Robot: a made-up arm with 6 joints.
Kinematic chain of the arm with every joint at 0, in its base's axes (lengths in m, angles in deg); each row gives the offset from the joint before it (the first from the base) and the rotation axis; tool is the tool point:
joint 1: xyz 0 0 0.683 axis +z
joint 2: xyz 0.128 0 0 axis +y
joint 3: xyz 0 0 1.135 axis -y
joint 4: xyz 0 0 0.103 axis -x
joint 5: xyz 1.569 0 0 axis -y
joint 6: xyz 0.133 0 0 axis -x
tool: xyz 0 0 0
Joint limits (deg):
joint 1: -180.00..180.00
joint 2: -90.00..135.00
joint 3: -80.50..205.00
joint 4: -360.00..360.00
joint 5: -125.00..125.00
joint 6: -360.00..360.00
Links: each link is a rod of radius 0.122 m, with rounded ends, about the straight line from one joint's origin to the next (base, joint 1, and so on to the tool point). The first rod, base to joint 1, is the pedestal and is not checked.
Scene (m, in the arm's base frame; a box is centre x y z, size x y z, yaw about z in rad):
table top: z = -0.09
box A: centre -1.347 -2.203 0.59 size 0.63 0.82 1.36 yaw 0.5
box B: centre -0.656 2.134 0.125 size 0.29 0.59 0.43 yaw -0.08
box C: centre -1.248 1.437 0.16 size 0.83 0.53 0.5 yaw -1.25
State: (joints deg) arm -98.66 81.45 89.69 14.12 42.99 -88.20
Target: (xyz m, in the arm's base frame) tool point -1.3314 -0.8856 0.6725
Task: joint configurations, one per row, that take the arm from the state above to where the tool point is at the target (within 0.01 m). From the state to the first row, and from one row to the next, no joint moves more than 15 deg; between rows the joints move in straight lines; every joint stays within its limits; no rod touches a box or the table.
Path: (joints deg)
1: -100.76 66.72 76.62 4.41 50.00 -93.58
2: -102.85 52.00 63.55 -5.31 57.01 -98.95
3: -104.95 37.27 50.48 -15.02 64.03 -104.33
4: -107.04 22.54 37.41 -24.73 71.04 -109.71
5: -109.14 7.81 24.33 -34.45 78.05 -115.09
6: -111.23 -6.91 11.26 -44.16 85.06 -120.46
7: -120.22 -2.20 -0.84 -29.86 76.03 -112.40
8: -129.21 2.52 -12.95 -15.55 66.99 -104.33
9: -138.19 7.23 -25.06 -1.24 57.96 -96.27
10: -147.18 11.95 -37.17 13.06 48.93 -88.20

